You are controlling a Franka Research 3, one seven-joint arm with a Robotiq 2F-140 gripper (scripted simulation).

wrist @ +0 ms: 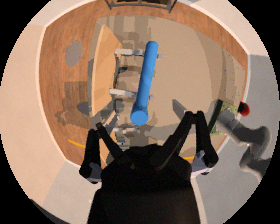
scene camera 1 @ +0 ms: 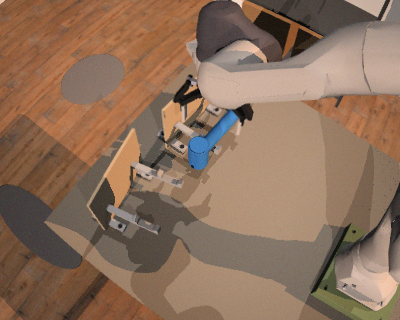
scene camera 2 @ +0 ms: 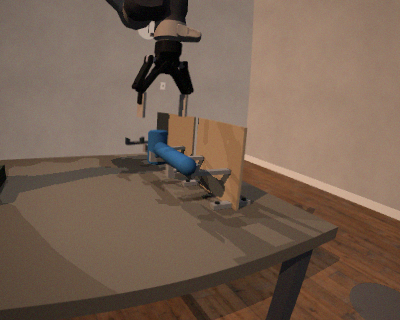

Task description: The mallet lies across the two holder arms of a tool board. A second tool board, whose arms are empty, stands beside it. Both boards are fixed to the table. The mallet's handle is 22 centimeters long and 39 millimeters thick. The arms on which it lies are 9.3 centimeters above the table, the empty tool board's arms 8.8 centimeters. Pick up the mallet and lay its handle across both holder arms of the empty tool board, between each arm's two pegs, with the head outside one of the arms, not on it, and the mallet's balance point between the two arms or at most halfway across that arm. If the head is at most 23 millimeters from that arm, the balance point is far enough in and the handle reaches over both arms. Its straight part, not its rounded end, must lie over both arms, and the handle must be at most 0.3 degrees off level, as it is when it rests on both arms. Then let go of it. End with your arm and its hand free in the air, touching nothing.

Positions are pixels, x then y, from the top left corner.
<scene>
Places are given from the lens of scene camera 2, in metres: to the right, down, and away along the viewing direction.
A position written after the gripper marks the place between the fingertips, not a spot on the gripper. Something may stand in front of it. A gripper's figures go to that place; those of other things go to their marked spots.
gripper point(scene camera 2: 162, 116): -0.10, -0.12, 0.71
blue mallet point(scene camera 2: 157, 141): -0.12, -0.05, 0.75
tool board point(scene camera 2: 181, 130): -0.07, -0.11, 0.96
The marked spots on the tool board and the blue mallet are 0.23 m apart.
</scene>
